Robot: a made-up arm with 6 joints.
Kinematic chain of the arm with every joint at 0, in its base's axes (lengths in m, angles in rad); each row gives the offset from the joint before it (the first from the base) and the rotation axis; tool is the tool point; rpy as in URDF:
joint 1: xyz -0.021 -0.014 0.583 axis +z
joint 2: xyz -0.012 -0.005 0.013 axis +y
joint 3: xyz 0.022 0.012 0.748 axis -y
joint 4: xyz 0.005 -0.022 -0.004 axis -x
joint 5: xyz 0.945 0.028 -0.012 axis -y
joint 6: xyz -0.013 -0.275 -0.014 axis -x
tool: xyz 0.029 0.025 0.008 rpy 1.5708 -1.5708 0
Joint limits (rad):
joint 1: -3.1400..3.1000
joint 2: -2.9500..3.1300
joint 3: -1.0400..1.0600
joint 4: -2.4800..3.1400
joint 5: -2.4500..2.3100
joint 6: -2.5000..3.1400
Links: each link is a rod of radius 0.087 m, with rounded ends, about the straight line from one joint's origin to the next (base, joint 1, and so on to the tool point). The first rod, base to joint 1, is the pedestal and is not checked.
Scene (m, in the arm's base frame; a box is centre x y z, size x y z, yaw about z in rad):
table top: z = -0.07
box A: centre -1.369 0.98 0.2 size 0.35 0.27 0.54 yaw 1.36
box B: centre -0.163 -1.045 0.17 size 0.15 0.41 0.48 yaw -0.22
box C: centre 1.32 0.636 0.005 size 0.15 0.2 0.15 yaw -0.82
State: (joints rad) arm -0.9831 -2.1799 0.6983 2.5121 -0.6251 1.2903
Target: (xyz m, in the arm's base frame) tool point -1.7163 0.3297 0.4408
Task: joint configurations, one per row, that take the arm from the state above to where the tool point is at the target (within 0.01 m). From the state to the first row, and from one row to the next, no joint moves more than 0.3 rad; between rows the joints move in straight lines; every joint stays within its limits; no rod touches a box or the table.
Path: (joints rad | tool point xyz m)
1: -0.8657 -1.9398 0.6918 2.5132 -0.5772 1.3221 | -0.9657 1.3175 0.6552
2: -0.7483 -1.6997 0.6852 2.5143 -0.5293 1.3538 | -1.0694 1.1557 1.0433
3: -0.6309 -1.4596 0.6787 2.5154 -0.4814 1.3856 | -1.0746 0.9345 1.4049
4: -0.3965 -1.6474 0.8694 2.3196 -0.2724 1.4006 | -1.5050 0.7229 0.9544
5: -0.1621 -1.8352 1.0600 2.1238 -0.0635 1.4156 | -1.7163 0.3298 0.4409

